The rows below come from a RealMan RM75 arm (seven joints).
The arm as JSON. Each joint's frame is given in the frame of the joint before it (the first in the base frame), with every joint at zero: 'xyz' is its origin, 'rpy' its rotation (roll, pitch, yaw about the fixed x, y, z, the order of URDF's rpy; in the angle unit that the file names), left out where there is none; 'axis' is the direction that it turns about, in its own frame. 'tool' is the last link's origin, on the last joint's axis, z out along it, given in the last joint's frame.
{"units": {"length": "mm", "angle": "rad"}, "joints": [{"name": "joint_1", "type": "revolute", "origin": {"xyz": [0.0, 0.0, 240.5]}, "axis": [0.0, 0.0, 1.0]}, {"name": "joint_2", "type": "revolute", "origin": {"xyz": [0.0, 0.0, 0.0], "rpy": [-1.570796, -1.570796, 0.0]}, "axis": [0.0, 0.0, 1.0]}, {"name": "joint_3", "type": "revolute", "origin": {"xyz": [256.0, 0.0, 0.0], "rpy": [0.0, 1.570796, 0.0]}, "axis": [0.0, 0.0, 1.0]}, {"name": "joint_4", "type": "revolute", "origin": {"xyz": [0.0, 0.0, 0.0], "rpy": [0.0, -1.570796, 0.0]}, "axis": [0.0, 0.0, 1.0]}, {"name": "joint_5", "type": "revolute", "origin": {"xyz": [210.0, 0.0, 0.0], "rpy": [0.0, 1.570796, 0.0]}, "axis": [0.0, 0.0, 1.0]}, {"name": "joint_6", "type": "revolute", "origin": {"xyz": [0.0, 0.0, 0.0], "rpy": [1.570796, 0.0, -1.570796]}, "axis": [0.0, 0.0, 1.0]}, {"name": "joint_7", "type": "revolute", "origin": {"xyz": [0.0, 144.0, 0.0], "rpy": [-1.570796, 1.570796, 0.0]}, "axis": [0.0, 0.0, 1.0]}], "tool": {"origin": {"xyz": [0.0, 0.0, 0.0], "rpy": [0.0, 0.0, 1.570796]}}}
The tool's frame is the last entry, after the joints.
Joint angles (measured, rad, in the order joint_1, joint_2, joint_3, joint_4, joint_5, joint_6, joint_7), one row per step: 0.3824, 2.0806, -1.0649, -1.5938, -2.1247, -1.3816, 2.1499; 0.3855, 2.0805, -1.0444, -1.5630, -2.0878, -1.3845, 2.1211; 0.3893, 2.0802, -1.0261, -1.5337, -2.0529, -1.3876, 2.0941; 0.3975, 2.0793, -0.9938, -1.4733, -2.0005, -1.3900, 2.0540; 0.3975, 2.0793, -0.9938, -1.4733, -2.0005, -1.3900, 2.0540; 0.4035, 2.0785, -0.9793, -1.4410, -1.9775, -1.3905, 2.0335; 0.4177, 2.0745, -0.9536, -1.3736, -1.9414, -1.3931, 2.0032; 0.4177, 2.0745, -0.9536, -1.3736, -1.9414, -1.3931, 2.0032; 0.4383, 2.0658, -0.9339, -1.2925, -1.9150, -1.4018, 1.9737; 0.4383, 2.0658, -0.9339, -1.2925, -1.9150, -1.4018, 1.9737; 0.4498, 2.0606, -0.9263, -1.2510, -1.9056, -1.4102, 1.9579; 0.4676, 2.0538, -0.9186, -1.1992, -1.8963, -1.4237, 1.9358; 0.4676, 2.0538, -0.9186, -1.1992, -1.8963, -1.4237, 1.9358; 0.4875, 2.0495, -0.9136, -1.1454, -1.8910, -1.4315, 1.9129; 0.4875, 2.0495, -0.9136, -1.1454, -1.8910, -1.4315, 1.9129
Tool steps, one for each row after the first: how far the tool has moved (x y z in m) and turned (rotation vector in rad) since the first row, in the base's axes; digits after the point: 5 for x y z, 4 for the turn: 0.00248, 0.00072, 0.00020, -0.0051, 0.0315, 0.0090; 0.00435, 0.00147, 0.00034, -0.0093, 0.0617, 0.0189; 0.00992, 0.00359, -0.00013, -0.0150, 0.1157, 0.0217; 0.00992, 0.00359, -0.00013, -0.0150, 0.1157, 0.0217; 0.01261, 0.00503, -0.00086, -0.0178, 0.1403, 0.0233; 0.01875, 0.00809, -0.00312, -0.0280, 0.1857, 0.0156; 0.01875, 0.00809, -0.00312, -0.0280, 0.1857, 0.0156; 0.02572, 0.01136, -0.00819, -0.0536, 0.2232, 0.0034; 0.02572, 0.01136, -0.00819, -0.0536, 0.2232, 0.0034; 0.02894, 0.01252, -0.01155, -0.0719, 0.2375, -0.0009; 0.03150, 0.01403, -0.01630, -0.0989, 0.2514, -0.0001; 0.03150, 0.01403, -0.01630, -0.0989, 0.2514, -0.0001; 0.03337, 0.01603, -0.02262, -0.1252, 0.2636, 0.0003; 0.03337, 0.01603, -0.02262, -0.1252, 0.2636, 0.0003
